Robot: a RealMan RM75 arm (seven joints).
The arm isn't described. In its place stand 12 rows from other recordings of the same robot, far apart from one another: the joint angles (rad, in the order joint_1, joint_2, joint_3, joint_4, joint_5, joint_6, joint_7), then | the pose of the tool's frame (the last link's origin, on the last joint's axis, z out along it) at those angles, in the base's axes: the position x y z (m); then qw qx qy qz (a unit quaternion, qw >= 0).
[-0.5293, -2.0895, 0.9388, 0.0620, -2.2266, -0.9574, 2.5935] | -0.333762 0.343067 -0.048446 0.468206 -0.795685 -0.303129 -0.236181
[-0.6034, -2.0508, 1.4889, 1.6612, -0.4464, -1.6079, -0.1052] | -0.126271 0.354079 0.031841 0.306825 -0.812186 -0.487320 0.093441
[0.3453, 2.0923, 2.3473, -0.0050, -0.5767, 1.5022, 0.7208] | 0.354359 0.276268 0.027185 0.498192 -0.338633 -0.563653 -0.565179
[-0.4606, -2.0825, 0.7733, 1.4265, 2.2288, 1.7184, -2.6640] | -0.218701 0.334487 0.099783 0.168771 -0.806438 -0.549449 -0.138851
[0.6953, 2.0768, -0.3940, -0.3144, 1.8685, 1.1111, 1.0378] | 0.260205 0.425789 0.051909 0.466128 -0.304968 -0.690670 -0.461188
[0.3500, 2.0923, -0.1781, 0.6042, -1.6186, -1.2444, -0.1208] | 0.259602 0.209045 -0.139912 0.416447 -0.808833 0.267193 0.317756
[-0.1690, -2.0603, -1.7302, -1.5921, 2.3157, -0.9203, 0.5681] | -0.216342 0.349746 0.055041 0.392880 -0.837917 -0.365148 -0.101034
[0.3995, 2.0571, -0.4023, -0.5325, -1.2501, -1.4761, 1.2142] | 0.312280 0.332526 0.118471 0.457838 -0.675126 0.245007 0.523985
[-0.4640, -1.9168, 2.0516, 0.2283, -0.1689, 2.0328, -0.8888] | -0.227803 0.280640 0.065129 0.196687 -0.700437 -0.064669 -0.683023
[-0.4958, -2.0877, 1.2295, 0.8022, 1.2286, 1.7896, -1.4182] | -0.140675 0.299261 0.007795 0.045992 0.876180 0.055426 0.476572
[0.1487, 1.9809, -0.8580, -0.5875, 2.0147, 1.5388, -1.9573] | 0.336586 0.266722 0.092889 0.381139 -0.772142 0.249686 0.442929
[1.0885, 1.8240, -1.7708, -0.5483, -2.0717, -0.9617, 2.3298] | 0.154004 0.469548 -0.011839 0.224049 -0.939812 0.203151 -0.159014
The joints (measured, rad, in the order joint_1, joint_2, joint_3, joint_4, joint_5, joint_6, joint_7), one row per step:
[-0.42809 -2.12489 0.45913 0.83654 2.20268 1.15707 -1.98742]
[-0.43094 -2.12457 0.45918 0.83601 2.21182 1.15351 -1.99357]
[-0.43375 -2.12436 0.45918 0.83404 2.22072 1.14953 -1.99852]
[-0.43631 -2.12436 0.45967 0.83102 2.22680 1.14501 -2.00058]
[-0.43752 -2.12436 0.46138 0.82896 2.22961 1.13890 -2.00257]
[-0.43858 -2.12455 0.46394 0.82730 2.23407 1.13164 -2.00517]
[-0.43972 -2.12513 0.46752 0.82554 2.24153 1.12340 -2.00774]
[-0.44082 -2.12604 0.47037 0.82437 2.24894 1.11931 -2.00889]
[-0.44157 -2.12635 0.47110 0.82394 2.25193 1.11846 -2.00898]
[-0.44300 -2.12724 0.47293 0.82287 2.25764 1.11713 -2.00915]
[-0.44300 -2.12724 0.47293 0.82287 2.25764 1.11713 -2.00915]
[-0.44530 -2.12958 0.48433 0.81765 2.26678 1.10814 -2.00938]
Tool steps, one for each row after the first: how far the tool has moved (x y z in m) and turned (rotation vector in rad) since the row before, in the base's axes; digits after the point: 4 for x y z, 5 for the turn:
[-0.0003 0.0006 -0.0003 -0.00374 0.00360 0.00525]
[-0.0004 0.0004 -0.0007 -0.00417 0.00343 0.00517]
[-0.0003 0.0005 -0.0009 -0.00313 0.00316 0.00322]
[-0.0004 0.0005 -0.0005 -0.00013 0.00299 0.00357]
[-0.0006 0.0004 -0.0006 -0.00091 0.00476 0.00440]
[-0.0007 0.0003 -0.0010 -0.00329 0.00738 0.00482]
[-0.0003 0.0000 -0.0012 -0.00546 0.00597 0.00202]
[0.0000 0.0001 -0.0005 -0.00242 0.00217 0.00007]
[0.0001 0.0001 -0.0012 -0.00543 0.00371 -0.00014]
[0.0000 0.0000 0.0000 0.00000 0.00000 0.00000]
[0.0004 0.0004 -0.0038 -0.01288 0.00971 -0.00040]

